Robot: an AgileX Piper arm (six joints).
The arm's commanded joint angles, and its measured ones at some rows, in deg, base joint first. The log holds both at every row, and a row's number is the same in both.
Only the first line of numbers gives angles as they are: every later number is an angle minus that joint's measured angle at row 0.
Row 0, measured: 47.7, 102.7, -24.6, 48.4, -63.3, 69.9
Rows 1 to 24, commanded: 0.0, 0.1, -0.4, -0.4, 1.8, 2.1; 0.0, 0.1, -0.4, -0.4, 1.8, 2.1; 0.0, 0.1, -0.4, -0.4, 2.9, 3.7; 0.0, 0.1, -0.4, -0.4, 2.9, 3.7; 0.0, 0.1, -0.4, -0.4, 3.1, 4.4; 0.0, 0.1, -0.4, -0.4, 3.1, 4.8; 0.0, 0.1, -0.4, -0.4, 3.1, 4.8; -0.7, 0.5, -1.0, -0.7, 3.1, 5.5; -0.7, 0.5, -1.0, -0.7, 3.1, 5.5; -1.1, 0.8, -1.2, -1.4, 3.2, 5.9; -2.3, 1.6, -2.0, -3.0, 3.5, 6.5; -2.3, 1.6, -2.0, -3.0, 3.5, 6.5; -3.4, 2.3, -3.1, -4.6, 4.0, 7.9; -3.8, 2.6, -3.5, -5.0, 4.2, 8.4; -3.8, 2.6, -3.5, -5.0, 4.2, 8.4; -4.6, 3.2, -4.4, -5.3, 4.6, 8.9; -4.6, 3.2, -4.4, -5.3, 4.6, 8.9; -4.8, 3.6, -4.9, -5.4, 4.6, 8.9; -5.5, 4.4, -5.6, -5.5, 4.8, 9.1; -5.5, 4.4, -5.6, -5.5, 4.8, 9.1; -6.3, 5.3, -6.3, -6.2, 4.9, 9.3; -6.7, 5.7, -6.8, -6.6, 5.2, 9.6; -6.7, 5.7, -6.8, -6.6, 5.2, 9.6; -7.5, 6.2, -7.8, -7.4, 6.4, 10.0
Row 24, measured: -6.4, 5.7, -6.3, -5.7, 5.1, 9.2
